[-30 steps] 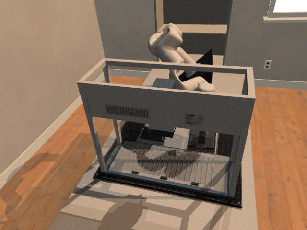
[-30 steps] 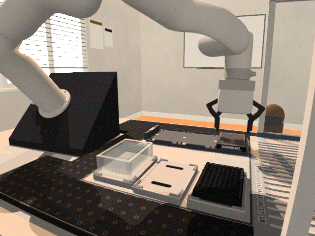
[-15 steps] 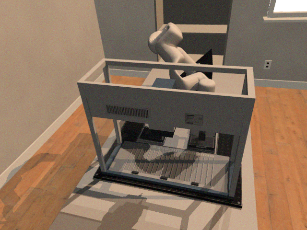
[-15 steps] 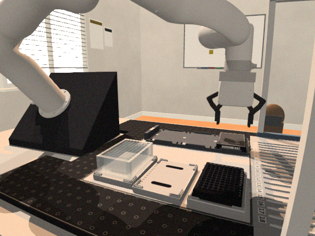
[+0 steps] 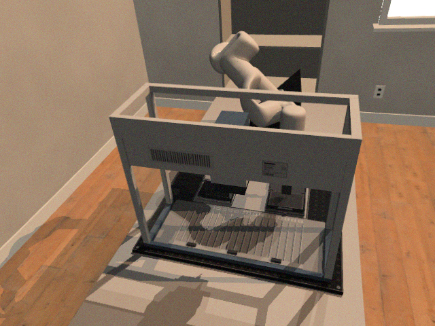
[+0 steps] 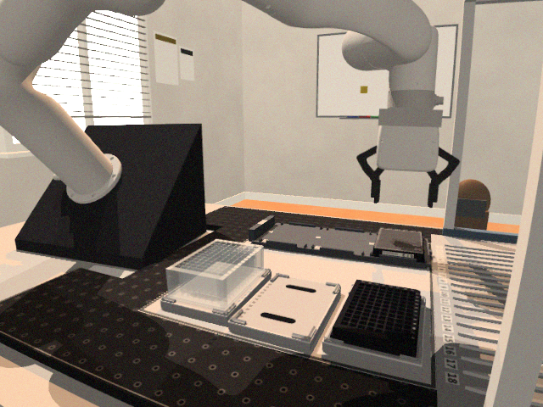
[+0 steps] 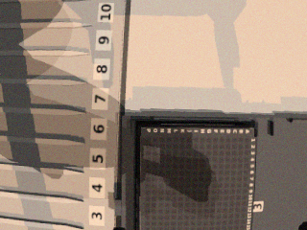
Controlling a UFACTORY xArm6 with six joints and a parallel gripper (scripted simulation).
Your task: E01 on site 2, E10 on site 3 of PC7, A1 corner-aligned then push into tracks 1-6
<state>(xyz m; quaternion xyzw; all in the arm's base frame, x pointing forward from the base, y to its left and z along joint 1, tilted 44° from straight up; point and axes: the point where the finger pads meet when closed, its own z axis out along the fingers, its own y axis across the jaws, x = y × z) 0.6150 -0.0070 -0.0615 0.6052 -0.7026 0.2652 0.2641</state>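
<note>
The 96-well plate E01 is 26 cm to the right of my hand, 8 cm below it and 4 cm behind it. The rest, counted from my hand: E10: 8 cm below; then instrument frame post: 15 cm above, 13 cm to the left, 11 cm ahead; then carrier PC7: 11 cm behind, 9 cm below, 1 cm to the left.
</note>
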